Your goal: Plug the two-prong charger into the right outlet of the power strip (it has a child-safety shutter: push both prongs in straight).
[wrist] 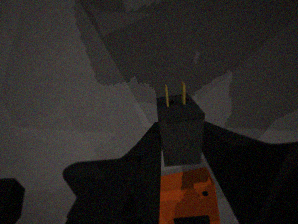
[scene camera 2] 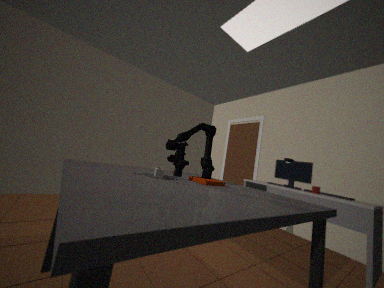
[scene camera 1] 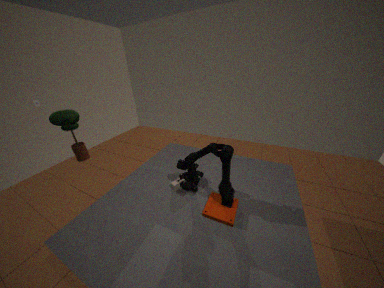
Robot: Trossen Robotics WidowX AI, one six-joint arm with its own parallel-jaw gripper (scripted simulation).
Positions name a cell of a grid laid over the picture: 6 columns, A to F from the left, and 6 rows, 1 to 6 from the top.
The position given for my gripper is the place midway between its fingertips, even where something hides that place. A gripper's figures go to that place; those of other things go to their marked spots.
Labels:
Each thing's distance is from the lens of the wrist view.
my gripper (wrist: D4): 11 cm
two-prong charger (wrist: D4): 8 cm

